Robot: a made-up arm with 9 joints. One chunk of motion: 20 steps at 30 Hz.
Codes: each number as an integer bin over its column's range. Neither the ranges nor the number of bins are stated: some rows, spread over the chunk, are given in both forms.
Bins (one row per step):
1: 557 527 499 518 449 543 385 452 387
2: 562 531 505 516 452 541 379 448 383
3: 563 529 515 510 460 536 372 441 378
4: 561 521 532 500 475 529 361 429 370
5: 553 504 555 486 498 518 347 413 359
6: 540 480 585 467 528 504 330 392 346
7: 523 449 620 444 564 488 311 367 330
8: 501 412 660 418 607 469 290 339 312
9: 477 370 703 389 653 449 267 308 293
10: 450 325 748 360 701 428 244 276 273
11: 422 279 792 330 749 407 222 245 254
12: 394 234 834 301 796 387 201 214 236
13: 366 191 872 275 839 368 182 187 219
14: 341 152 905 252 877 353 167 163 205
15: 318 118 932 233 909 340 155 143 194
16: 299 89 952 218 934 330 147 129 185
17: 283 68 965 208 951 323 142 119 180
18: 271 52 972 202 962 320 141 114 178
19: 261 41 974 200 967 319 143 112 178
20: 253 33 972 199 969 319 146 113 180
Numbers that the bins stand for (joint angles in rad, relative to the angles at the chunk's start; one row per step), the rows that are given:
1: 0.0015 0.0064 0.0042 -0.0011 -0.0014 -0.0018 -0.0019 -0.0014 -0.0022
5: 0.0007 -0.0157 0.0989 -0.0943 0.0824 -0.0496 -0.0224 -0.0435 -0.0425
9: -0.0145 -0.1444 0.3493 -0.3769 0.3477 -0.1816 -0.0657 -0.1570 -0.1377
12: -0.0311 -0.2751 0.5709 -0.6332 0.5925 -0.3001 -0.1014 -0.2586 -0.2198
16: -0.0501 -0.4145 0.7705 -0.8750 0.8287 -0.4091 -0.1305 -0.3505 -0.2933
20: -0.0593 -0.4683 0.8043 -0.9303 0.8886 -0.4301 -0.1311 -0.3678 -0.3005
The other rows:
2: 0.0025 0.0103 0.0143 -0.0069 0.0037 -0.0057 -0.0051 -0.0057 -0.0079
3: 0.0027 0.0083 0.0312 -0.0244 0.0174 -0.0152 -0.0089 -0.0132 -0.0151
4: 0.0023 0.0007 0.0600 -0.0535 0.0431 -0.0286 -0.0149 -0.0262 -0.0267
6: -0.0019 -0.0387 0.1496 -0.1497 0.1338 -0.0764 -0.0316 -0.0662 -0.0613
7: -0.0053 -0.0685 0.2088 -0.2167 0.1954 -0.1070 -0.0419 -0.0932 -0.0843
8: -0.0097 -0.1041 0.2765 -0.2924 0.2690 -0.1433 -0.0532 -0.1235 -0.1103
10: -0.0199 -0.1877 0.4254 -0.4614 0.4299 -0.2217 -0.0781 -0.1916 -0.1665
11: -0.0255 -0.2319 0.4998 -0.5487 0.5121 -0.2619 -0.0900 -0.2251 -0.1939
13: -0.0367 -0.3165 0.6352 -0.7089 0.6661 -0.3364 -0.1116 -0.2878 -0.2443
14: -0.0417 -0.3539 0.6910 -0.7759 0.7312 -0.3651 -0.1197 -0.3138 -0.2645
15: -0.0463 -0.3866 0.7367 -0.8313 0.7859 -0.3899 -0.1262 -0.3354 -0.2804
17: -0.0533 -0.4347 0.7925 -0.9041 0.8578 -0.4225 -0.1332 -0.3614 -0.3005
18: -0.0557 -0.4500 0.8043 -0.9216 0.8767 -0.4282 -0.1338 -0.3668 -0.3034
19: -0.0577 -0.4606 0.8077 -0.9274 0.8852 -0.4301 -0.1327 -0.3689 -0.3034

